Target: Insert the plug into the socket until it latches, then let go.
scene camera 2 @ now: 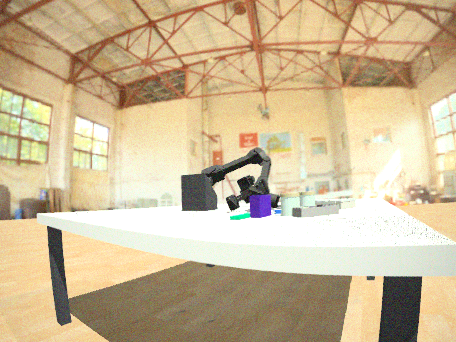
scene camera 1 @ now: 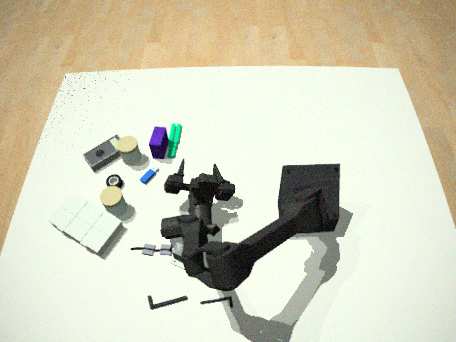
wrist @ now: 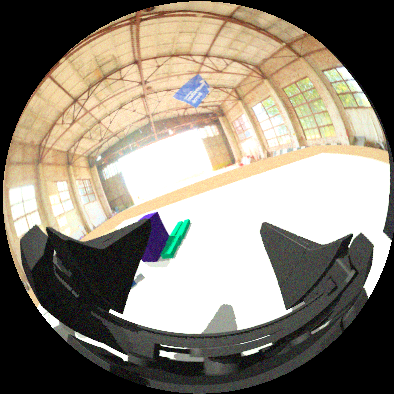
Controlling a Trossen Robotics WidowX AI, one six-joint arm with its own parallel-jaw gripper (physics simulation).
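Where they show: gripper, fingertip midpoint: (scene camera 2: 239, 194) (scene camera 1: 199, 161) (wrist: 207, 226); arm's base, origin of the base link: (scene camera 2: 202, 187) (scene camera 1: 306, 199).
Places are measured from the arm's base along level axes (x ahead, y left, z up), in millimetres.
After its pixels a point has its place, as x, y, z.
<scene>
Two small grey connector-like blocks (scene camera 1: 149, 249) {410, 75, -106} (scene camera 1: 165, 249) {367, 76, -105} lie end to end on the table beside the forearm in scene camera 1, with a dark cable at the left one; they may be the plug and socket, but the view is too coarse to tell which is which or whether they touch. A blue stick (scene camera 1: 148, 176) {431, -157, -98} (wrist: 134, 284) {416, -170, -110} with a grey metal tip lies left of the gripper, mostly hidden behind the left finger in the wrist view. My gripper (scene camera 1: 199, 163) {275, -158, -36} (wrist: 207, 226) {275, -158, -36} is open and empty above the table, fingers pointing away from the connectors.
A purple block (scene camera 1: 158, 142) {399, -239, -42} (scene camera 2: 260, 206) {417, -301, -76} (wrist: 154, 240) {388, -252, -81} stands beside green bars (scene camera 1: 174, 141) {361, -287, -97} (wrist: 175, 240) {358, -268, -99}. Two lidded jars (scene camera 1: 128, 145) {488, -231, -40} (scene camera 1: 112, 197) {511, -50, -40}, a grey box (scene camera 1: 98, 156) {595, -230, -85}, a black ring (scene camera 1: 107, 181) {554, -140, -92} and a pale tiled block (scene camera 1: 85, 222) {591, 6, -76} are left. Two hex keys (scene camera 1: 170, 302) {347, 222, -103} (scene camera 1: 217, 300) {231, 218, -105} lie near the front.
</scene>
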